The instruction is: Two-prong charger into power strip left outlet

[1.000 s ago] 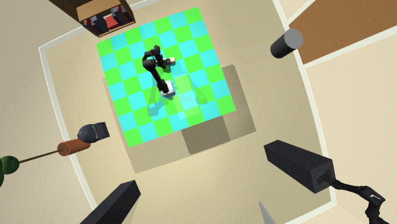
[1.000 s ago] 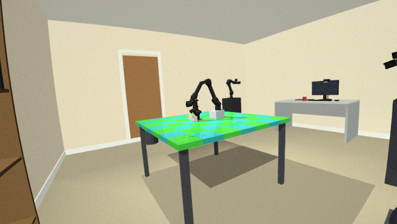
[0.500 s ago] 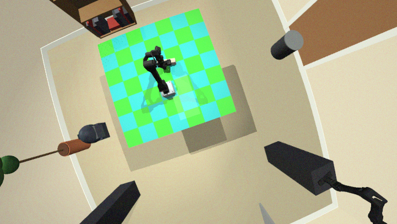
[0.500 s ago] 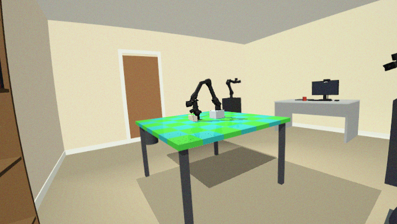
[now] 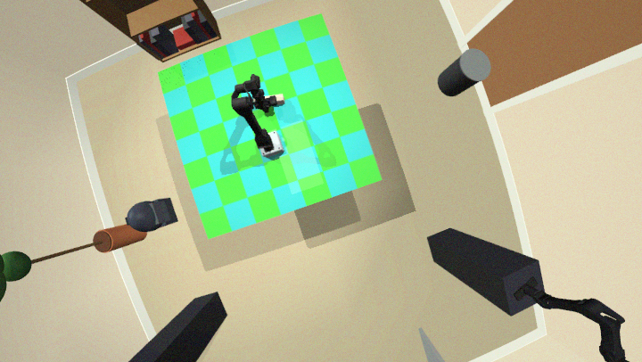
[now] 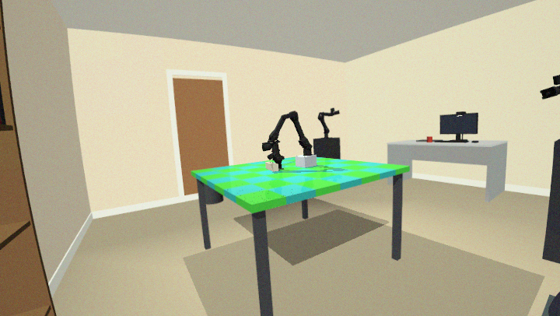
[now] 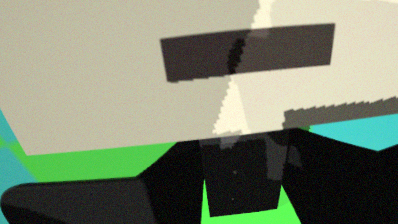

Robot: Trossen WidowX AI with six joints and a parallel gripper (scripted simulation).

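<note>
Now: gripper tip 2 cm short of the black two-prong charger and 1 cm below it.
</note>
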